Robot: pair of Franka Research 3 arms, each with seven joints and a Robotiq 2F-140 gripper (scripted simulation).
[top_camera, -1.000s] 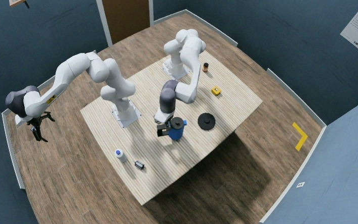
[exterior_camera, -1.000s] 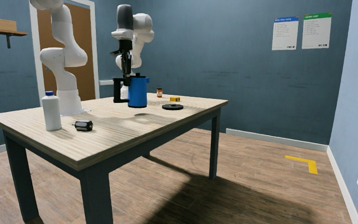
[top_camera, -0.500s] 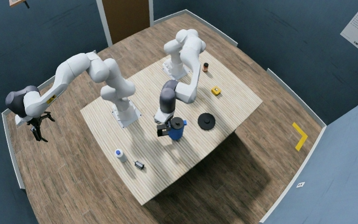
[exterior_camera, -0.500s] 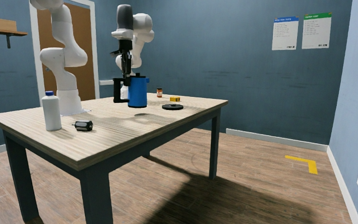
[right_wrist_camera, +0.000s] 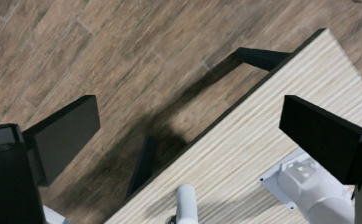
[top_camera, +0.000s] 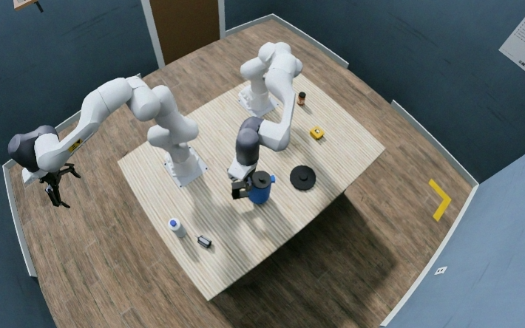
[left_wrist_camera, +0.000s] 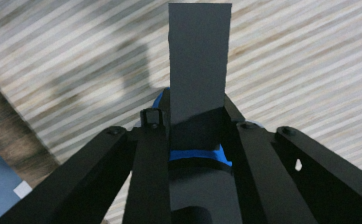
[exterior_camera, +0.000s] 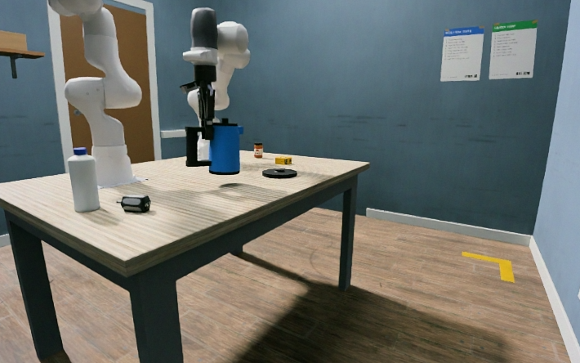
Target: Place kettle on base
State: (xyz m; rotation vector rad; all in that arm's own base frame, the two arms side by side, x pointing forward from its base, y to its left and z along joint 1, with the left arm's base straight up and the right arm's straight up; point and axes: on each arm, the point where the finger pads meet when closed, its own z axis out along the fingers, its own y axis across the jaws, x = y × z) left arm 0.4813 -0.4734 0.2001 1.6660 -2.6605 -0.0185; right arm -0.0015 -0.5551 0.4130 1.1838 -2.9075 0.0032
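My left hand is 2 cm short of the blue kettle, 2 cm to the right of it and 6 cm above it. From my left hand the other things lie so: small dark object: 1 cm behind, 32 cm to the right, 18 cm below; then white bottle: 13 cm behind, 37 cm to the right, 12 cm below; then round black base: 14 cm ahead, 30 cm to the left, 19 cm below.
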